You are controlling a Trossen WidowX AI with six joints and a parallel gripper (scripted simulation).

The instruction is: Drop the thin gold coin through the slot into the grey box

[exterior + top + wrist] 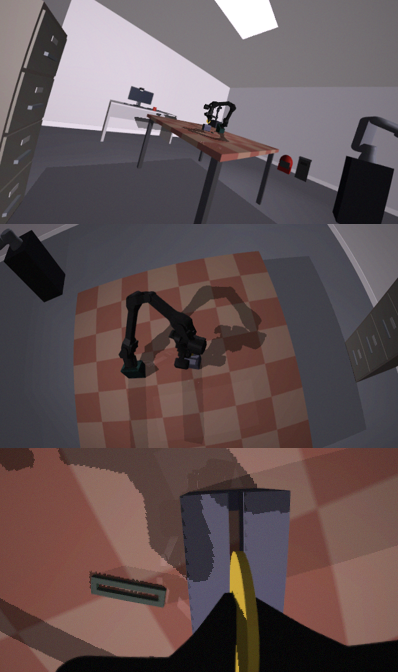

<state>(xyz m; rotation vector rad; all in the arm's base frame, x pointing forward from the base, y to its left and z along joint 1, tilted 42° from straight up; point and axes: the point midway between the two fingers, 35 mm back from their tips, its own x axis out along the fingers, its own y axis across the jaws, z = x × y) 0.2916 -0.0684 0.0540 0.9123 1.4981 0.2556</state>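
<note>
The gold coin is 2 cm above my gripper tip.
</note>
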